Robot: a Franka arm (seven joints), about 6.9 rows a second.
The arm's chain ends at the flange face. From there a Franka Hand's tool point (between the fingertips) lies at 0.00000 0.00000 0.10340 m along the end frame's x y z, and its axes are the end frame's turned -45 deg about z.
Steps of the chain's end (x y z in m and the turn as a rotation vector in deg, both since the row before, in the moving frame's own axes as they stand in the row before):
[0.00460, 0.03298, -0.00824, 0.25, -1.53, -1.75]
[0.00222, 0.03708, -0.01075, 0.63, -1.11, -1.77]
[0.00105, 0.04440, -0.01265, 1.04, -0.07, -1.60]
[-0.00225, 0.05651, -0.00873, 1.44, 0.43, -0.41]
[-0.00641, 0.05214, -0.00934, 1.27, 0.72, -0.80]
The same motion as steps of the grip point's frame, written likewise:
[-0.02174, 0.02433, -0.00828, 1.26, -0.91, -1.75]
[-0.02530, 0.02558, -0.01078, 1.23, -0.34, -1.77]
[-0.02944, 0.03070, -0.01267, 0.78, 0.69, -1.60]
[-0.03917, 0.03707, -0.00877, 0.71, 1.32, -0.41]
[-0.03887, 0.03162, -0.00937, 0.39, 1.41, -0.80]

